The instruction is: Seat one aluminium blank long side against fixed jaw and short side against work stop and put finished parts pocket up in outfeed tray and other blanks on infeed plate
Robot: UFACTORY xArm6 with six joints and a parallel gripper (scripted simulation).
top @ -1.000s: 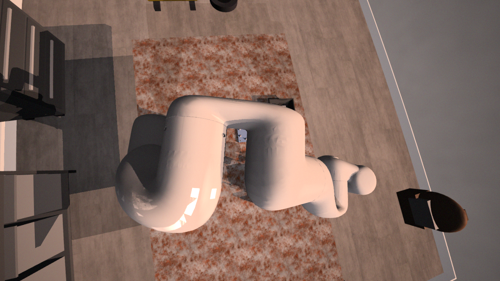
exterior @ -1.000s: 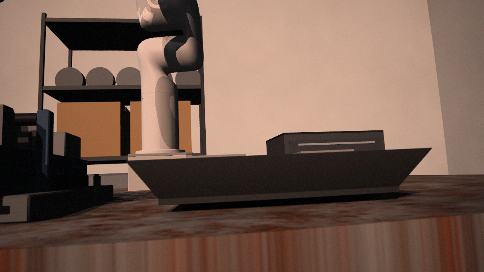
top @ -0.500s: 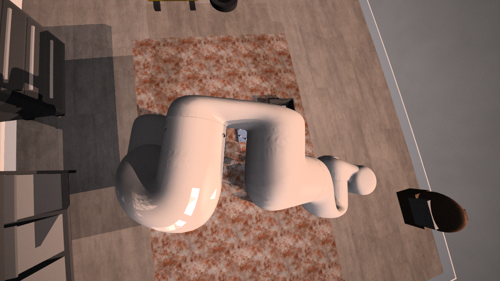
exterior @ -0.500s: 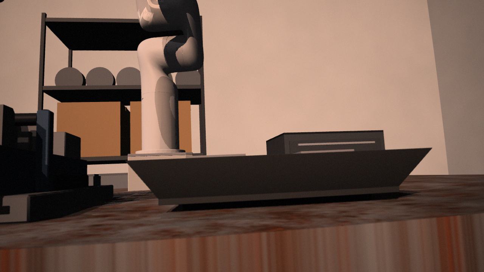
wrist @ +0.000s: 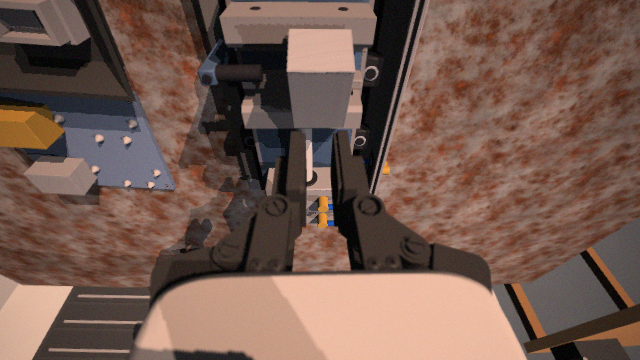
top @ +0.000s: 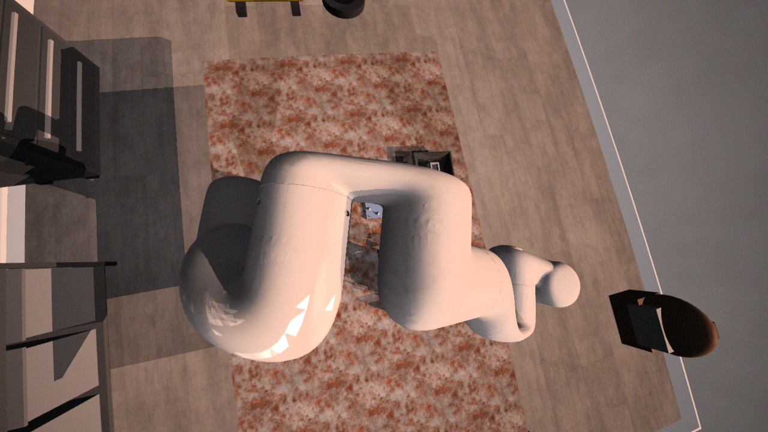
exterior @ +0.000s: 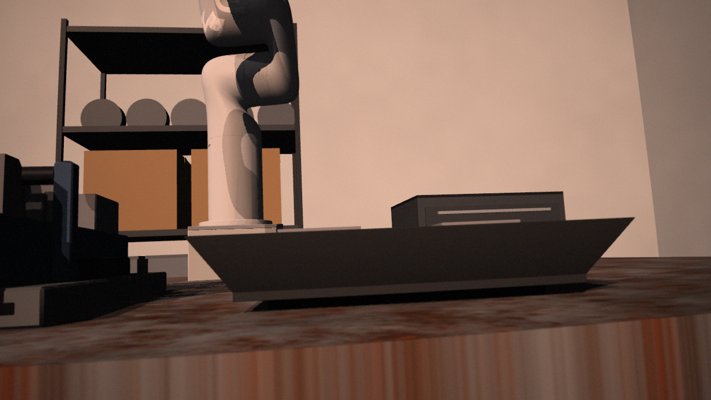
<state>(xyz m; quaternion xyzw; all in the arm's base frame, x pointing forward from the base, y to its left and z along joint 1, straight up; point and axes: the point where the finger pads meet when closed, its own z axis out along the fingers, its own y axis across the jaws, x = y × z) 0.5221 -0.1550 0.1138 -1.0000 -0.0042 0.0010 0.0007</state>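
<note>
The vise piston rod is 120 mm below my hand, 90 mm behind it and 10 mm to the left of it. The rest, counted from my hand: vise body (160 mm below, 70 mm behind, 10 mm to the left); then brass blank (350 mm to the left, 170 mm below, 90 mm behind).
</note>
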